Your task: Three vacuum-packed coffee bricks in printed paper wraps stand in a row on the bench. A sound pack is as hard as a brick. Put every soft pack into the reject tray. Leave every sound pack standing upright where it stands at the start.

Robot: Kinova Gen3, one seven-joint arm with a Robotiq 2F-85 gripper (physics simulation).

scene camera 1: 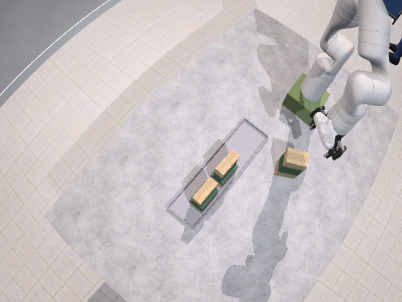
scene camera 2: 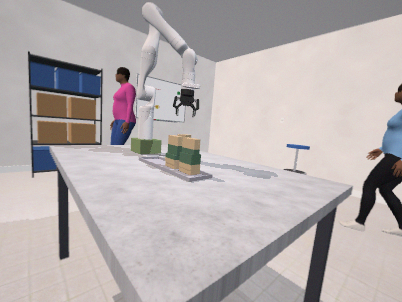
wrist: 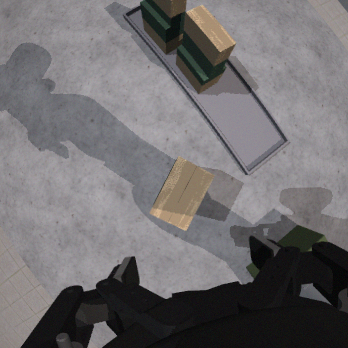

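Where they show: gripper, between the fingertips: (scene camera 1: 319, 142) (scene camera 2: 185, 116) (wrist: 194, 259); arm's base, origin of its link: (scene camera 1: 311, 91) (scene camera 2: 145, 138) (wrist: 313, 291).
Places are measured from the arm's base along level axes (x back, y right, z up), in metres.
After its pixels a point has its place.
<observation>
Two tan coffee packs with dark green bands stand upright in the long grey tray (scene camera 1: 248, 134) {x -0.287, y 0.084, z -0.082 m} (scene camera 2: 150, 160) {x -0.293, y 0.091, z -0.082 m} (wrist: 245, 122) {x -0.326, y 0.079, z -0.082 m}. One pack (scene camera 1: 204, 196) {x -0.581, y 0.037, z 0.059 m} (scene camera 2: 190, 157) {x -0.600, y 0.070, z -0.012 m} (wrist: 162, 25) {x -0.536, y 0.025, z -0.002 m} is nearer the tray's far end; the other pack (scene camera 1: 225, 169) {x -0.482, y 0.045, z 0.059 m} (scene camera 2: 173, 152) {x -0.472, y 0.069, z -0.013 m} (wrist: 204, 52) {x -0.445, y 0.041, z 0.024 m} stands beside it toward the middle. The third pack (scene camera 1: 293, 162) {x -0.322, y -0.099, z 0.056 m} (wrist: 182, 194) {x -0.296, y -0.101, z 0.055 m} stands upright on the bench outside the tray; in scene camera 2 it is mostly hidden behind the others. My gripper (scene camera 1: 327, 133) (scene camera 2: 186, 113) {x -0.264, y -0.121, z 0.157 m} (wrist: 194, 259) {x -0.264, y -0.121, z 0.157 m} is open and empty, high above the bench, to the robot-base side of the third pack.
A green block (scene camera 1: 295, 103) {x -0.086, y 0.020, z -0.021 m} (scene camera 2: 145, 146) {x -0.087, y 0.033, z -0.039 m} (wrist: 302, 237) {x -0.087, y 0.042, z -0.037 m} sits by the arm's base, near the tray's empty end. A shelf rack (scene camera 2: 30, 115) and a person in pink (scene camera 2: 123, 102) are behind the bench. Another person in light blue (scene camera 2: 392, 125) stands at the right, past a blue-topped stool (scene camera 2: 298, 147).
</observation>
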